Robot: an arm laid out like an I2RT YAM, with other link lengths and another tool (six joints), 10 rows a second.
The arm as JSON. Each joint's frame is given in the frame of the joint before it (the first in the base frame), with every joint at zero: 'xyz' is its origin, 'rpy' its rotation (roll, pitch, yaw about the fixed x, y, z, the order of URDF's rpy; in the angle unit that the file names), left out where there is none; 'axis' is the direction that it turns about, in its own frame. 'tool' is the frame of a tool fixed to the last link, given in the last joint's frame.
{
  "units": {
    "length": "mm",
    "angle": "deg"
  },
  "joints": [
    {
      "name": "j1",
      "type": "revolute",
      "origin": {
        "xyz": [
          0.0,
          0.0,
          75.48
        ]
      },
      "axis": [
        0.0,
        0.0,
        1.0
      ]
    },
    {
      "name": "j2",
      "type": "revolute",
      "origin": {
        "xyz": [
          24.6,
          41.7,
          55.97
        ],
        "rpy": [
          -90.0,
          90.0,
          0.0
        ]
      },
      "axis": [
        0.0,
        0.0,
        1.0
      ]
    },
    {
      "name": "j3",
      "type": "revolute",
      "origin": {
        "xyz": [
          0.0,
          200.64,
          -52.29
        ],
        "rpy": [
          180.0,
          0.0,
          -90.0
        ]
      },
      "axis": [
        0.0,
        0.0,
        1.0
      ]
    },
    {
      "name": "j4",
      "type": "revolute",
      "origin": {
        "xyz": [
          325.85,
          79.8,
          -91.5
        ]
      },
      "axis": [
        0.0,
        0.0,
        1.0
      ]
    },
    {
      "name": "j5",
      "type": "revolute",
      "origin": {
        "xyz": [
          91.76,
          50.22,
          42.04
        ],
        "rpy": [
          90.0,
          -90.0,
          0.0
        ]
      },
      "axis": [
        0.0,
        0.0,
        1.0
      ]
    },
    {
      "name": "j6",
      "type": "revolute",
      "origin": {
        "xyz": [
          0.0,
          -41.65,
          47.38
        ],
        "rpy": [
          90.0,
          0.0,
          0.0
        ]
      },
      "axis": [
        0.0,
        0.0,
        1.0
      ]
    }
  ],
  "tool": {
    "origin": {
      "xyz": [
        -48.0,
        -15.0,
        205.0
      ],
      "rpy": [
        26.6,
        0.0,
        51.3
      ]
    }
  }
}
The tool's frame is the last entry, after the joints.
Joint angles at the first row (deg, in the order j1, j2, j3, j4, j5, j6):
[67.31, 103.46, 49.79, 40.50, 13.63, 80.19]
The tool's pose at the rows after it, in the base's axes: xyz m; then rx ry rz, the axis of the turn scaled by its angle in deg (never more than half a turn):
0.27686 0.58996 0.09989 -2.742 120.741 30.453
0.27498 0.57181 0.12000 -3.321 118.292 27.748
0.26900 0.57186 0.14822 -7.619 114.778 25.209
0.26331 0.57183 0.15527 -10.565 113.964 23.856
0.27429 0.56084 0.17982 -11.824 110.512 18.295
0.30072 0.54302 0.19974 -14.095 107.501 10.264
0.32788 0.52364 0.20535 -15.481 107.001 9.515
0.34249 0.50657 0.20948 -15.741 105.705 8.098
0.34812 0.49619 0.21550 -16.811 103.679 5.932
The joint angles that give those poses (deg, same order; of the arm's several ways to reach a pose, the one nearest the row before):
[67.50, 95.89, 47.28, 32.64, 15.49, 76.27]
[67.51, 88.22, 42.91, 29.77, 17.39, 73.26]
[67.54, 82.83, 42.68, 25.28, 17.26, 67.62]
[67.51, 80.12, 42.43, 22.12, 16.41, 65.19]
[66.76, 75.75, 43.38, 16.67, 18.94, 59.93]
[63.85, 72.26, 45.92, 9.05, 20.20, 53.25]
[58.47, 69.20, 44.76, 7.31, 14.80, 50.31]
[55.55, 66.32, 42.87, 6.93, 12.95, 47.86]
[54.24, 64.01, 41.88, 6.15, 12.73, 44.72]

